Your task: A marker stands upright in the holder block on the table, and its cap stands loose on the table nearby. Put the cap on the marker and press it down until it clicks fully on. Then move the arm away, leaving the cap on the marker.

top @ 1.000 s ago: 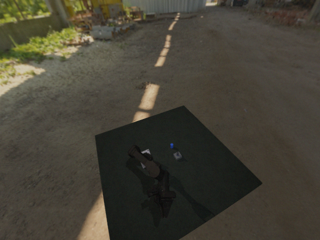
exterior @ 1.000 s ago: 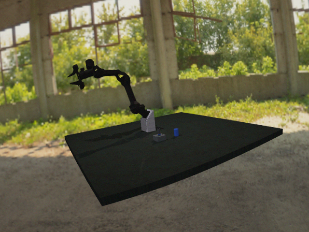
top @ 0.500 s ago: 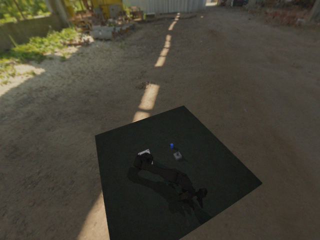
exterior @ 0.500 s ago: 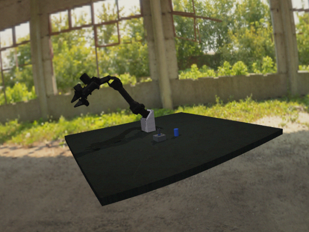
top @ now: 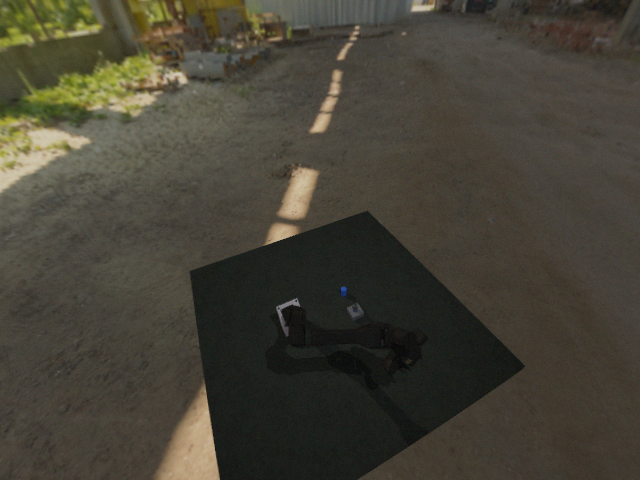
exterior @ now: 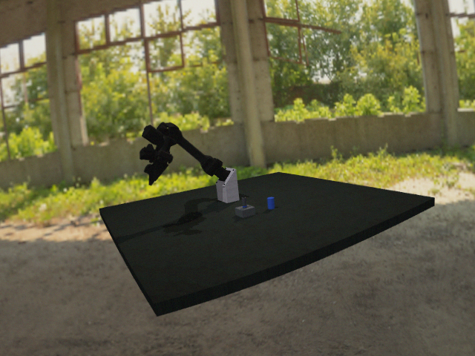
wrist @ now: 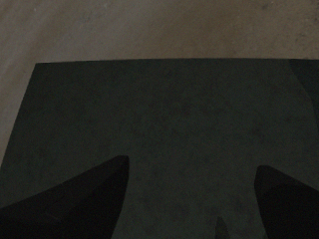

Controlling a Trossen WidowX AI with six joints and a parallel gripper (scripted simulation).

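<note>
Right now my gripper tip is 530 mm to the right of the blue cap and 190 mm above it. Round my gripper tip: grey holder block (10 mm behind, 400 mm to the left, 200 mm below).
</note>
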